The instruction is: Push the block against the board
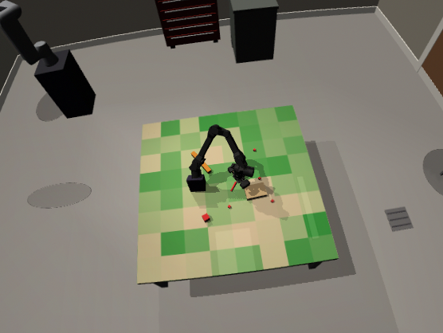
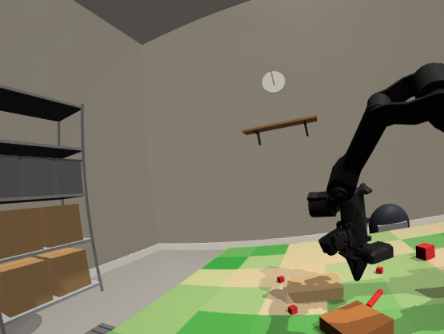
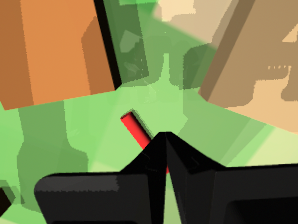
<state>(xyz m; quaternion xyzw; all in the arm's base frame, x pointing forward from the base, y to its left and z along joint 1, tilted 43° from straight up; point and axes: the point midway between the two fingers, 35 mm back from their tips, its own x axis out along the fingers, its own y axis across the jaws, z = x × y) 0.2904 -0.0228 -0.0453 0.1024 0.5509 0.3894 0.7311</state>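
Right now the brown square block is 20 mm ahead of my gripper tip, 110 mm to the left of it and 40 mm below it. From my gripper tip the other things lie so: red cube (260 mm behind, 220 mm to the right, 40 mm below); flat tan slab (110 mm ahead, 70 mm to the right, 40 mm below); thin red stick (40 mm behind, 50 mm below).
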